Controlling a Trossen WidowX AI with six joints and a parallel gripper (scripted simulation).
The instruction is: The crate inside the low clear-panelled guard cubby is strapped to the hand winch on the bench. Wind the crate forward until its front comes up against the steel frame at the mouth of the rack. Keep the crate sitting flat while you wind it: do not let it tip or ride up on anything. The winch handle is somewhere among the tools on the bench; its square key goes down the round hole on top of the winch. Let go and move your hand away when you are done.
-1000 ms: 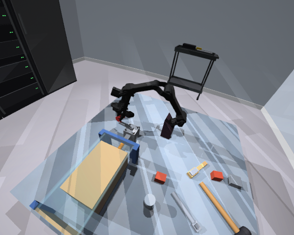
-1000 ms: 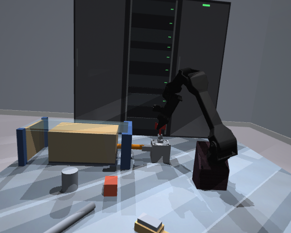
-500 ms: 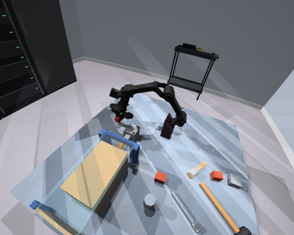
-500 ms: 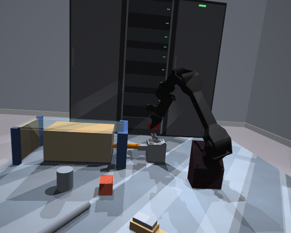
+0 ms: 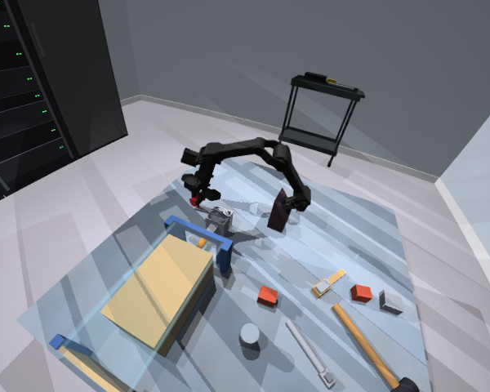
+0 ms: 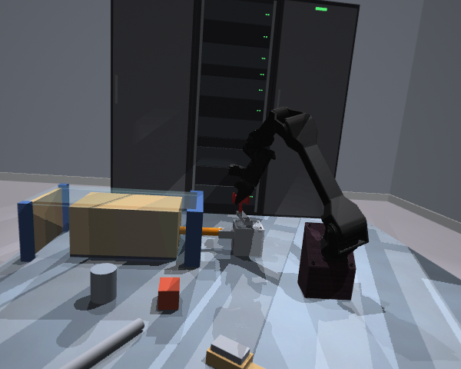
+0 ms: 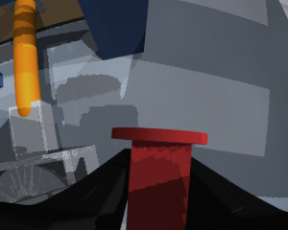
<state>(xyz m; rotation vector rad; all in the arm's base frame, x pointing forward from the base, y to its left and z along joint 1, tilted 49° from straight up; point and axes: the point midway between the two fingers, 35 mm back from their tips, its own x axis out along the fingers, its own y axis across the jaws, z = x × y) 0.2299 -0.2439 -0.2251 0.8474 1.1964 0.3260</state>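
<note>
The crank handle is 4 cm to the left of my gripper tip, 3 cm below it and 2 cm behind it. The rest, counted from my gripper tip: red knob: 2 cm behind; then grey winch: 10 cm below, 9 cm to the left, 6 cm behind; then frame: 12 cm ahead, 11 cm to the left, 2 cm below.
</note>
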